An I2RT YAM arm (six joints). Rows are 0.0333 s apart.
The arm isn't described. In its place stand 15 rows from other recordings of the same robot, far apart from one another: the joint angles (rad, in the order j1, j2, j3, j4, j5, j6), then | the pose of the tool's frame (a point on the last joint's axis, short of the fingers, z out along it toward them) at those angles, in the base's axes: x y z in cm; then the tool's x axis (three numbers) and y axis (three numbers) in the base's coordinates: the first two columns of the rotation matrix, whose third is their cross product.
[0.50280 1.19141 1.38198 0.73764 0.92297 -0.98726] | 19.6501 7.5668 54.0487 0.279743 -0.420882 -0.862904 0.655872 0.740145 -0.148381
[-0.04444 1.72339 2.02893 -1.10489 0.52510 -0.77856] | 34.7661 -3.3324 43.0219 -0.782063 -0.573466 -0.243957 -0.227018 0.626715 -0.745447
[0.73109 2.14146 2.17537 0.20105 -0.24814 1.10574] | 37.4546 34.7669 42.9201 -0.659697 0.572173 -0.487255 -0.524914 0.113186 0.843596
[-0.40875 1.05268 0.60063 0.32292 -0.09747 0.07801] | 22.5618 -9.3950 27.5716 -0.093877 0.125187 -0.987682 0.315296 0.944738 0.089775
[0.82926 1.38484 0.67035 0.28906 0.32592 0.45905] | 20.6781 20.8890 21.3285 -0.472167 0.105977 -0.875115 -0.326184 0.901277 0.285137
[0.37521 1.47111 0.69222 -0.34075 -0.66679 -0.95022] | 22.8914 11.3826 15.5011 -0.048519 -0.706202 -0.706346 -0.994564 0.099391 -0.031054
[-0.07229 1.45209 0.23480 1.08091 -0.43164 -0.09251] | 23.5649 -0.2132 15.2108 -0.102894 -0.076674 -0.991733 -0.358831 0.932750 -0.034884
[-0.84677 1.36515 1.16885 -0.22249 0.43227 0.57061] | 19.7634 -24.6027 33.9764 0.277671 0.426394 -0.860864 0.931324 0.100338 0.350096
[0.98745 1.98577 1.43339 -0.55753 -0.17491 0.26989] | 22.3410 34.9768 17.9939 -0.705991 -0.593078 -0.387086 -0.701685 0.659837 0.268799
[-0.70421 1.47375 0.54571 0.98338 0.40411 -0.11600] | 21.6426 -20.2223 22.2018 -0.061657 -0.087254 -0.994276 0.893359 0.439410 -0.093960
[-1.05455 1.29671 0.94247 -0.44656 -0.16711 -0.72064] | 14.0942 -23.6321 26.0610 -0.794433 0.081496 -0.601859 0.367572 0.853384 -0.369629
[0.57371 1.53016 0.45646 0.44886 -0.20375 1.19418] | 22.0461 15.1042 12.6867 -0.803141 0.565278 -0.188219 0.210701 0.564985 0.797745
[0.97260 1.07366 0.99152 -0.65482 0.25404 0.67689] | 13.3261 17.9656 31.2353 -0.730365 0.004847 -0.683040 -0.304733 0.892633 0.332180
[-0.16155 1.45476 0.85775 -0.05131 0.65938 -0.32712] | 29.9690 -7.0938 22.5940 -0.760094 -0.133438 -0.635965 0.385296 0.695542 -0.606438
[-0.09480 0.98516 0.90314 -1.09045 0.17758 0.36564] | 16.4127 -2.1923 27.2731 -0.799216 0.429505 -0.420451 0.478787 0.877829 -0.013372
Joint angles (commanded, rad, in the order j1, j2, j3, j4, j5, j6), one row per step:
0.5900 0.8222 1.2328 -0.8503 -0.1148 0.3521
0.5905 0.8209 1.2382 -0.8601 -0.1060 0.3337
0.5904 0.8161 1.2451 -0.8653 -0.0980 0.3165
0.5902 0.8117 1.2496 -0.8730 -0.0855 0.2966
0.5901 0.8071 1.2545 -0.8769 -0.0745 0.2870
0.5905 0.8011 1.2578 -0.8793 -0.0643 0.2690
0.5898 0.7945 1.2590 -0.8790 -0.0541 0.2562
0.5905 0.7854 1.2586 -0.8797 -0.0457 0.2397
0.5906 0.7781 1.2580 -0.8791 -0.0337 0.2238
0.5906 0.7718 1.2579 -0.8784 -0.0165 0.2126
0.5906 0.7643 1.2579 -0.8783 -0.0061 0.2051
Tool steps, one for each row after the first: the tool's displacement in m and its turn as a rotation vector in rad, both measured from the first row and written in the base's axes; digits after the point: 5 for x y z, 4 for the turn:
-0.00102 -0.00098 0.00079 -0.0175 -0.0104 0.0004
-0.00286 -0.00257 0.00288 -0.0286 -0.0278 0.0002
-0.00439 -0.00416 0.00394 -0.0462 -0.0432 -0.0029
-0.00591 -0.00566 0.00550 -0.0538 -0.0557 -0.0092
-0.00766 -0.00720 0.00688 -0.0664 -0.0740 -0.0108
-0.00918 -0.00877 0.00797 -0.0747 -0.0900 -0.0158
-0.01136 -0.01048 0.00875 -0.0850 -0.1077 -0.0164
-0.01291 -0.01202 0.00938 -0.0967 -0.1249 -0.0212
-0.01414 -0.01358 0.01006 -0.1074 -0.1399 -0.0329
-0.01586 -0.01518 0.01081 -0.1124 -0.1520 -0.0400

